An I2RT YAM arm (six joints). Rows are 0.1 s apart.
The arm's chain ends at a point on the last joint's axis. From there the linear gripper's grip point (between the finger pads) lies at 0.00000 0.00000 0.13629 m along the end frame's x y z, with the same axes.
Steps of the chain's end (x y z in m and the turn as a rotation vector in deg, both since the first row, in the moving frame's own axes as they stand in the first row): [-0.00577, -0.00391, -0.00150, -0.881, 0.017, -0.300]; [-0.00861, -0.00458, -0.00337, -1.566, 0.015, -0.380]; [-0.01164, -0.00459, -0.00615, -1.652, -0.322, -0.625]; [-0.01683, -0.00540, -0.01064, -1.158, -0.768, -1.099]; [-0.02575, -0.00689, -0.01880, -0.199, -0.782, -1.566]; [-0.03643, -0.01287, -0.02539, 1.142, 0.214, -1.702]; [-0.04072, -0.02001, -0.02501, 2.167, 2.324, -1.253]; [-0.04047, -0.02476, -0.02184, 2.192, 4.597, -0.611]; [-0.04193, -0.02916, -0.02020, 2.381, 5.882, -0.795]
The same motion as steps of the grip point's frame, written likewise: [-0.00572, -0.00181, -0.00152, -0.881, 0.017, -0.300]; [-0.00856, -0.00086, -0.00342, -1.566, 0.015, -0.380]; [-0.01238, -0.00066, -0.00621, -1.652, -0.322, -0.625]; [-0.01863, -0.00263, -0.01068, -1.158, -0.768, -1.099]; [-0.02760, -0.00639, -0.01881, -0.199, -0.782, -1.566]; [-0.03596, -0.01559, -0.02542, 1.142, 0.214, -1.702]; [-0.03525, -0.02522, -0.02522, 2.167, 2.324, -1.253]; [-0.02958, -0.03003, -0.02238, 2.192, 4.597, -0.611]; [-0.02801, -0.03491, -0.02104, 2.381, 5.882, -0.795]
